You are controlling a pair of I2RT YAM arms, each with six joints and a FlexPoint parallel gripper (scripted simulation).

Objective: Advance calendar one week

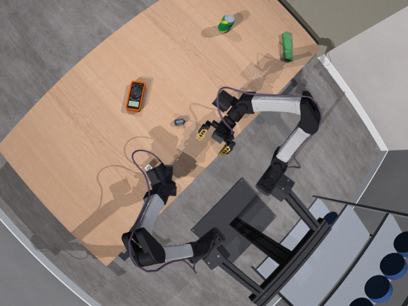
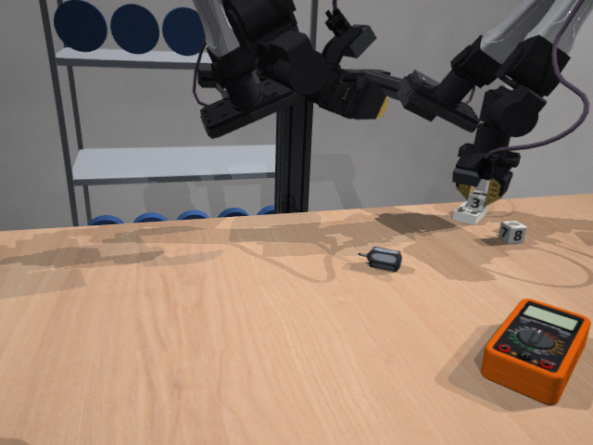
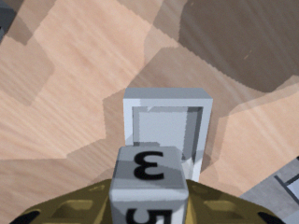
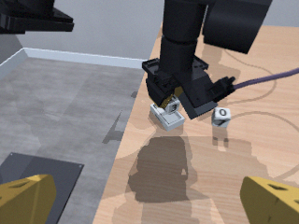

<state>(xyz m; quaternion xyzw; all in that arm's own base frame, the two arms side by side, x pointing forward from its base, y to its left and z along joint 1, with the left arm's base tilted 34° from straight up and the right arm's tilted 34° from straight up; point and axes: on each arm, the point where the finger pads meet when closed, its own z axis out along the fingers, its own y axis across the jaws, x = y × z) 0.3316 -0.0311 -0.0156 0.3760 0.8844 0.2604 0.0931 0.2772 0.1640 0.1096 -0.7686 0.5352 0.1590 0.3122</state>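
Note:
Now: left hand 10 mm to the left of the white tray and 30 mm above it. From my left hand the other things lie so: green case 90 mm ahead, 1060 mm to the right, 30 mm below.

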